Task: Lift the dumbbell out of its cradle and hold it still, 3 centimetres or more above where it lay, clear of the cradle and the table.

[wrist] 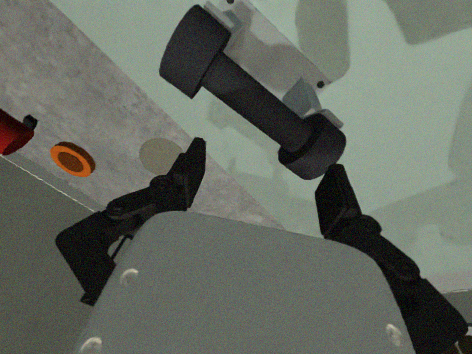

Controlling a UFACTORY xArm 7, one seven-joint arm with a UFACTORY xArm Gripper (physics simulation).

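Places are measured from the arm's base along level axes (x ahead, y left, z up), in centimetres.
Where they show: gripper, between the fingertips: (263,166).
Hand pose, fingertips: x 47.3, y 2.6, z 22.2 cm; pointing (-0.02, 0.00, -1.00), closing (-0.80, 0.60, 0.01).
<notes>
After its pixels a point has its place.
The dark dumbbell (257,103) {z 13.6, x 47.7, y 1.1 cm} lies diagonally across the upper middle of the wrist view, its larger-looking head at the upper left and its other head at the lower right. It rests at the pale grey cradle (272,57) {z -7.4, x 46.6, y 1.6 cm}, whose base plate and an upright show behind the handle; part of the cradle is hidden by the dumbbell. My gripper (263,166) {z 22.3, x 47.3, y 2.6 cm} is open, with nothing between its fingers. The dumbbell's handle is beyond the fingertips in the view, and the right fingertip appears close to the lower right head; whether they touch I cannot tell.
A pale green mat (400,125) {z -8.3, x 29.0, y 24.9 cm} lies under the cradle, with shadows on it. On the grey stone-like surface (115,110) at the left are an orange ring-shaped piece (88,167), a flat beige disc (158,154) and part of a red object (11,134).
</notes>
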